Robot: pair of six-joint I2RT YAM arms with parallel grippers.
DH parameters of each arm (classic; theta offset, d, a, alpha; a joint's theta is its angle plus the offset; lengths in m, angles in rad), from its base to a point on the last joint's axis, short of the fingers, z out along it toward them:
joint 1: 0 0.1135 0.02 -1.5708
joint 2: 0 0 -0.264 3.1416
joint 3: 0.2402 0 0.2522 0
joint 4: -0.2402 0 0.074 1.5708
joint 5: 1.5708 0 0 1.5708
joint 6: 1.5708 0.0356 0 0
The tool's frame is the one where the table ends.
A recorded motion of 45 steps. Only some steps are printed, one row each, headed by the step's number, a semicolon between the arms.
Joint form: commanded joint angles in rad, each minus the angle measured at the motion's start. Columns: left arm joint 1, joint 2, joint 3, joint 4, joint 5, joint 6; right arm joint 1, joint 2, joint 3, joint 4, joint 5, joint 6.
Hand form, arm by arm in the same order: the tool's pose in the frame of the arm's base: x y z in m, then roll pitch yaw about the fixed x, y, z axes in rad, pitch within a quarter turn. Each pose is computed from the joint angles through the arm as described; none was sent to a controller.
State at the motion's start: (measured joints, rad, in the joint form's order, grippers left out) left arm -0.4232 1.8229 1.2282 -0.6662 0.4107 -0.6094; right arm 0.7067 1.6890 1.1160 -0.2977 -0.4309 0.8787
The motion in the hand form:
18: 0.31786 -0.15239 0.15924 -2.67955 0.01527 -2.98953; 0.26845 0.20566 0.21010 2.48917 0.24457 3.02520
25: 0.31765 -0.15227 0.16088 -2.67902 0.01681 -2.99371; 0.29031 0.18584 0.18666 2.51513 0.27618 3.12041
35: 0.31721 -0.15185 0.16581 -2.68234 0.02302 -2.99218; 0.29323 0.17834 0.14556 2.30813 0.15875 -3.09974
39: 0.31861 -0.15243 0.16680 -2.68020 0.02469 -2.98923; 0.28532 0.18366 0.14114 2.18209 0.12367 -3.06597
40: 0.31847 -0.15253 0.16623 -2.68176 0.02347 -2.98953; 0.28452 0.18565 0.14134 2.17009 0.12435 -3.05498
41: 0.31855 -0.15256 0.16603 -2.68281 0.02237 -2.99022; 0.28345 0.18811 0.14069 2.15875 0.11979 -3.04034
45: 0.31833 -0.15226 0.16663 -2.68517 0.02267 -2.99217; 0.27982 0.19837 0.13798 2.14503 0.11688 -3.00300
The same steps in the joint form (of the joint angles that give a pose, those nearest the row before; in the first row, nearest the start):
18: 0.0135 0.0321 -0.0407 0.0342 -0.0317 -0.0011; -0.0867 -0.0577 -0.0445 -0.0934 0.1045 -0.1201
25: 0.0137 0.0288 -0.0380 0.0281 -0.0309 0.0035; -0.1769 0.0143 -0.0534 -0.0665 0.0369 -0.3018
35: 0.0137 0.0179 -0.0310 0.0137 -0.0372 0.0036; -0.2251 0.1046 -0.1457 0.1049 -0.2437 -0.3103
39: 0.0138 0.0206 -0.0237 0.0128 -0.0371 0.0004; -0.2102 0.1040 -0.1952 0.2104 -0.3708 -0.2564
40: 0.0133 0.0217 -0.0244 0.0128 -0.0378 0.0004; -0.2049 0.1054 -0.1954 0.2178 -0.3836 -0.2560
41: 0.0133 0.0229 -0.0235 0.0113 -0.0379 0.0012; -0.1981 0.1100 -0.1942 0.2209 -0.3988 -0.2567
45: 0.0137 0.0214 -0.0225 0.0067 -0.0394 0.0042; -0.1678 0.1271 -0.1880 0.2355 -0.4150 -0.2554

